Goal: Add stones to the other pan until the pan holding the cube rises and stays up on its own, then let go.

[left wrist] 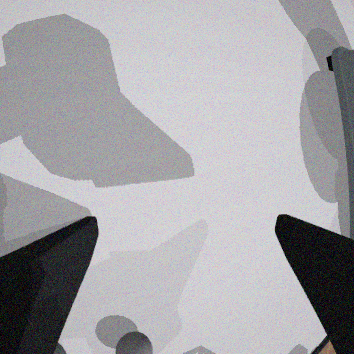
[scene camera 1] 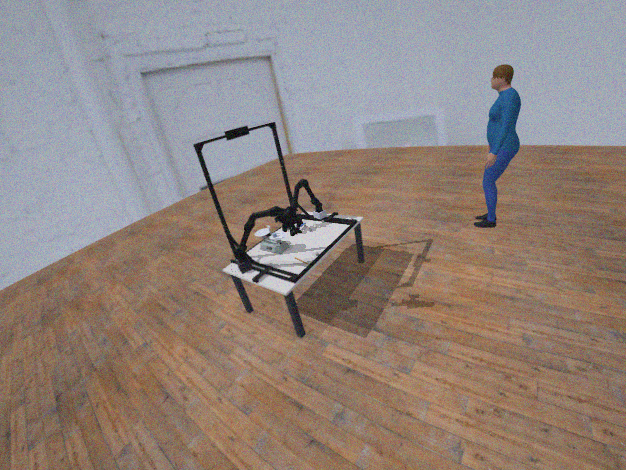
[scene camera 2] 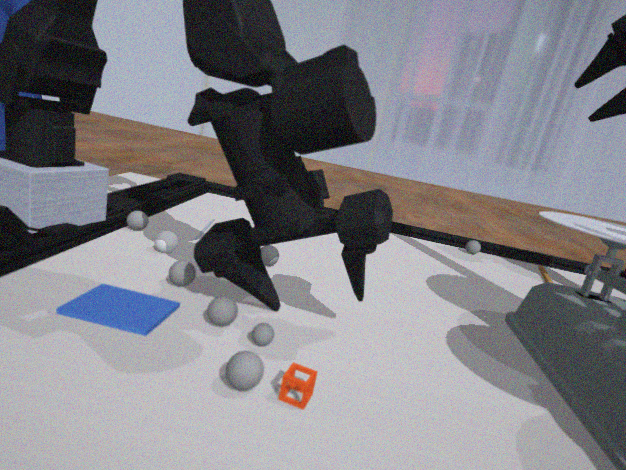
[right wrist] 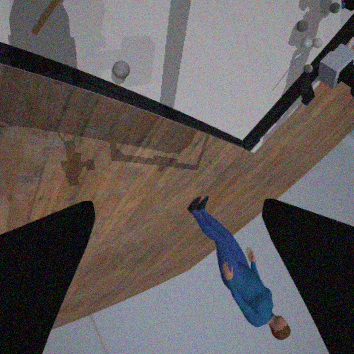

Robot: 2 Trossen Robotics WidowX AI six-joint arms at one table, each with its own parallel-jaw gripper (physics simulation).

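Where they show: left gripper, between the fingertips: [left wrist: 188, 224] [scene camera 2: 318, 304]; right gripper, between the fingertips: [scene camera 1: 301, 227] [scene camera 2: 582, 103] [right wrist: 179, 208]; left arm's base, origin of its link: [scene camera 1: 319, 211] [scene camera 2: 40, 160] [right wrist: 344, 71]; right arm's base, origin of its link: [scene camera 1: 242, 260].
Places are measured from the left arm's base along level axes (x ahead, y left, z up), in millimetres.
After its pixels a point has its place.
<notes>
Several round grey stones lie on the table in scene camera 2, among them a large one [scene camera 2: 244, 370] {x 359, y -128, z -66 mm}, a small one [scene camera 2: 262, 333] {x 341, y -64, z -73 mm} and a middle-sized one [scene camera 2: 222, 310] {x 297, y -60, z -67 mm}. Another stone [scene camera 2: 473, 246] {x 506, y 501, z -70 mm} [right wrist: 121, 69] {x 512, y 513, z -61 mm} lies apart near the black rail. The balance has a grey body [scene camera 1: 275, 245] {x 669, y 157, z -20 mm} [scene camera 2: 571, 354] {x 593, y 59, z -49 mm} and a raised white pan [scene camera 2: 586, 225] {x 591, y 158, z 56 mm}; what its pans hold cannot be made out. An orange open-frame cube [scene camera 2: 298, 386] {x 391, y -96, z -84 mm} lies on the table by the large stone. My left gripper [scene camera 2: 318, 303] {x 362, y 16, z -67 mm} [left wrist: 188, 224] {x 362, y 16, z -67 mm} is open and empty above the table, beyond the stones. My right gripper [scene camera 2: 584, 103] {x 601, y 520, z 213 mm} [right wrist: 179, 208] {x 601, y 520, z 213 mm} is open and empty, high above the pan.
A flat blue plate [scene camera 2: 118, 308] {x 212, y -92, z -83 mm} lies left of the stones. A pale block [scene camera 2: 65, 194] {x 50, y -9, z -27 mm} [right wrist: 336, 65] {x 50, y 33, z -14 mm} sits under black arm parts at the table's edge. A thin wooden stick [scene camera 2: 544, 273] {x 632, y 489, z -81 mm} [right wrist: 47, 16] {x 631, y 522, z -81 mm} lies behind the balance. A person [scene camera 1: 503, 121] [right wrist: 245, 280] stands away from the table.
</notes>
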